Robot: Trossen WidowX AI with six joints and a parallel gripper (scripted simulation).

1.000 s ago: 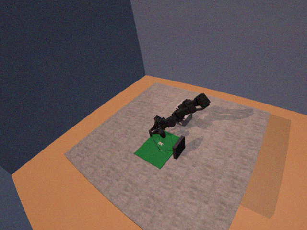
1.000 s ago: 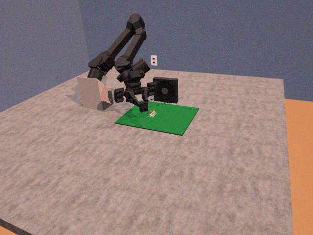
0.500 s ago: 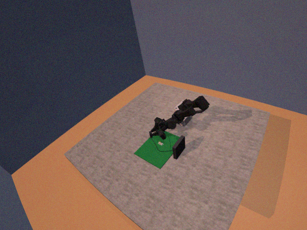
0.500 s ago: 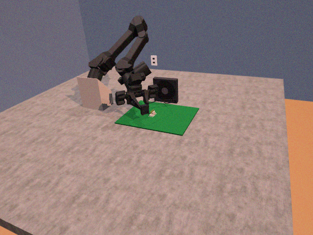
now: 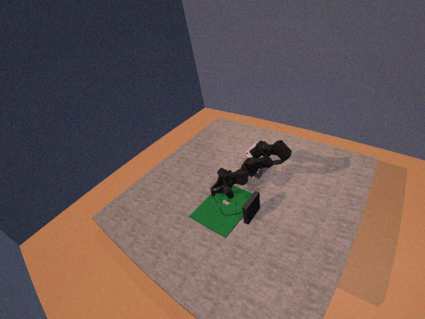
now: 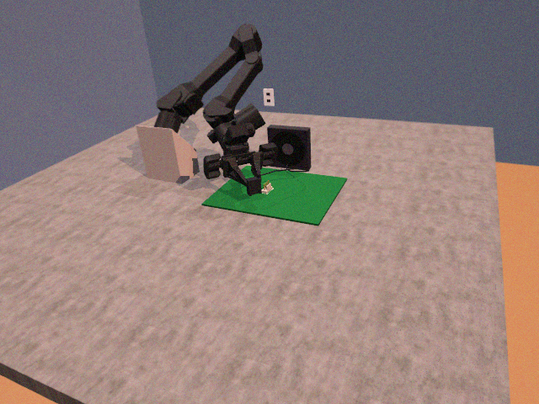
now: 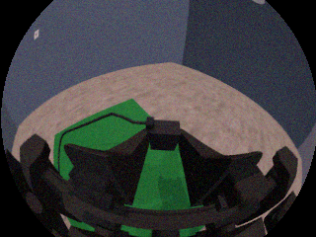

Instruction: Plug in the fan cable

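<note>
The green board is 1 cm ahead of my gripper tip, 9 cm to the left of it and 8 cm below it. The rest, counted from my gripper tip: black fan 3 cm behind, 24 cm to the left; then black plug 1 cm below.
</note>
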